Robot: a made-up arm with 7 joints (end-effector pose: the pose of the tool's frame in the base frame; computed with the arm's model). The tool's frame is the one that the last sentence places. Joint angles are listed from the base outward.
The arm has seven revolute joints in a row. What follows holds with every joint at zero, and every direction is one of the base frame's.
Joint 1 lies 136.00 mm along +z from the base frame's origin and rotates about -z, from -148.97 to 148.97 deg.
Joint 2 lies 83.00 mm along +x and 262.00 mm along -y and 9.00 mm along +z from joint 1 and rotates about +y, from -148.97 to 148.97 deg.
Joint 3 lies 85.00 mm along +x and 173.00 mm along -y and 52.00 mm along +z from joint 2 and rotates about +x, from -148.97 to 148.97 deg.
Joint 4 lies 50.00 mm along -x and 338.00 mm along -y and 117.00 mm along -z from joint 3 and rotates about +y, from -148.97 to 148.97 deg.
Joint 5 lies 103.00 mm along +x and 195.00 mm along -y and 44.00 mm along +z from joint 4 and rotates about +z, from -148.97 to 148.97 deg.
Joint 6 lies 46.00 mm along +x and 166.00 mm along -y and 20.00 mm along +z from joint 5 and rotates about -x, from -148.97 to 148.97 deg.
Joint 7 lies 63.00 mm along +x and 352.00 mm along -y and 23.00 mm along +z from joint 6 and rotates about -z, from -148.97 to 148.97 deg.
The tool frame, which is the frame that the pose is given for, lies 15.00 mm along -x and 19.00 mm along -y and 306.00 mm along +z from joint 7; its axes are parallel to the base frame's.
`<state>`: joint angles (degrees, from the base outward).
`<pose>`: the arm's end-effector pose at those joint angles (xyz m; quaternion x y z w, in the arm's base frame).
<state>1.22 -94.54 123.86 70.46 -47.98 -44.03 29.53</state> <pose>1.0039 -0.0506 0.1910 0.3662 0.2880 0.3863 0.7961</pose>
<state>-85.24 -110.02 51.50 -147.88 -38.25 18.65 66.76</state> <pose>0.6340 1.0276 0.3324 -0.6832 -0.5550 0.1093 0.4618</pose>
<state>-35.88 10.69 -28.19 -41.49 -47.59 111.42 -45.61</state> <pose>0.6318 -0.3377 0.6808 -0.7898 0.1156 -0.0433 0.6008</pose>
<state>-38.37 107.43 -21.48 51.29 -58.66 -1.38 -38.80</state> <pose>1.2889 -0.4468 -0.2066 -0.6110 0.7634 0.1132 0.1764</pose>
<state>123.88 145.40 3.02 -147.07 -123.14 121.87 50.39</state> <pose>-1.1580 0.4208 0.4104 -0.1323 -0.8517 0.2494 0.4414</pose>
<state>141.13 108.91 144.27 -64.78 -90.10 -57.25 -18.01</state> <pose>0.0376 -0.5497 0.2027 0.3568 -0.2039 0.0465 0.9105</pose>
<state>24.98 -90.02 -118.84 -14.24 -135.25 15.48 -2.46</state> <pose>-0.0992 -0.0072 -0.2014 0.0110 0.7261 0.5108 0.4601</pose>
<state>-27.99 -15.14 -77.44 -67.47 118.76 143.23 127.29</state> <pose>0.3149 -0.8084 0.6706 -0.4681 0.3974 -0.7800 0.1208</pose>
